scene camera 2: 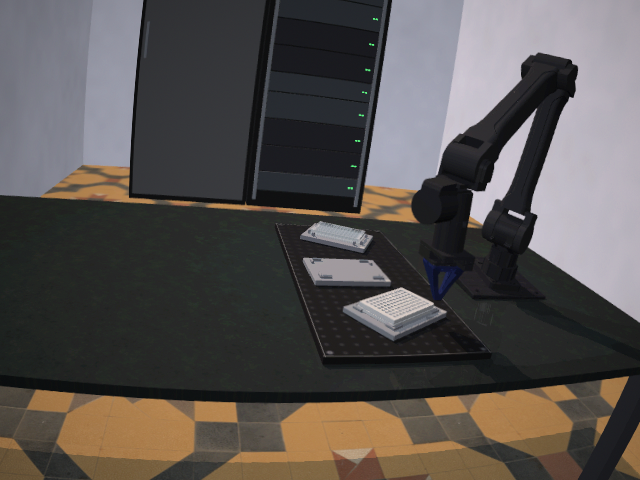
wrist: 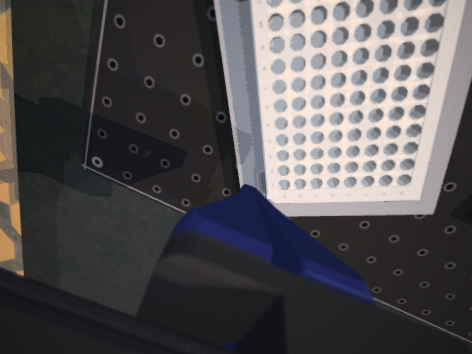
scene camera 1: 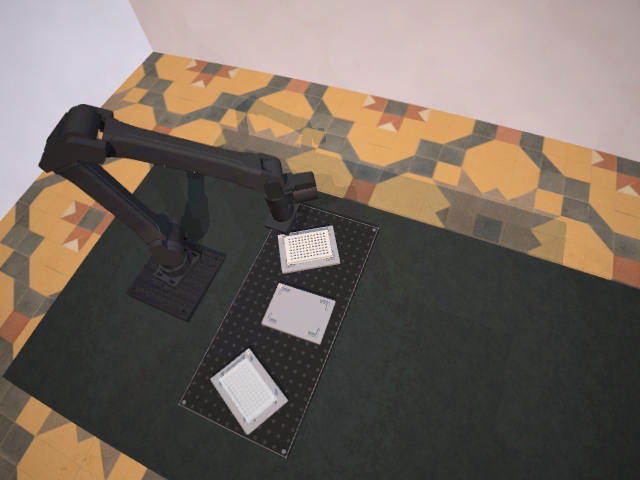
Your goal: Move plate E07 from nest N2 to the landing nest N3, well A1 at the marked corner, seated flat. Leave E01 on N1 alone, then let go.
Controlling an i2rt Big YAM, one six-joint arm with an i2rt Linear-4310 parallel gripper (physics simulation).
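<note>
A cream many-welled plate sits on a grey nest at one end of the board. The middle nest is bare, with small corner guides. A paler plate sits on the far nest. No E or N labels can be read. My gripper is shut and empty, its blue tips together beside the cream plate's arm-side corner. In the wrist view they cover that nest corner. The arm hides the fingers in scene camera 1.
The nests stand in a row on a black perforated board on a dark green table. The arm's base plate is beside the board. A cabinet stands beyond the table.
</note>
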